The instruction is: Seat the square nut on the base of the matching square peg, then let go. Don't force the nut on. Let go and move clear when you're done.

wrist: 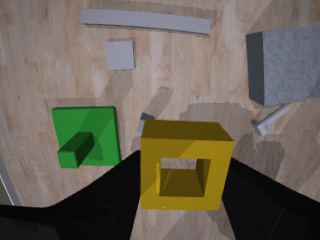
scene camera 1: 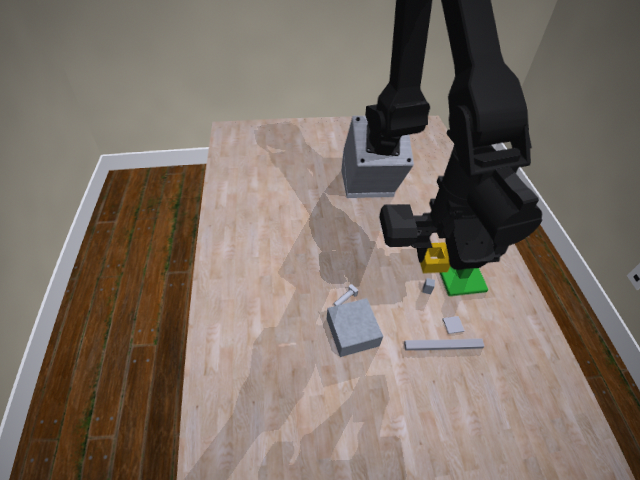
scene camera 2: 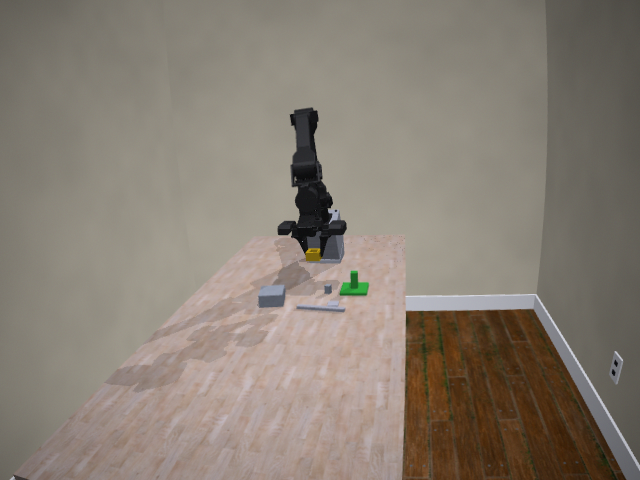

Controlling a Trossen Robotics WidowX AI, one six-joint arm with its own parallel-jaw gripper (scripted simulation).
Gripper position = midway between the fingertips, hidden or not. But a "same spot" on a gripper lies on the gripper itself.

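You can see the gripper in the wrist view (180, 159), and it's there in scene camera 1 and scene camera 2 as well. There's a spot on the gripper that shows at (scene camera 1: 423, 233) and at (scene camera 2: 295, 229), and that's the same spot.
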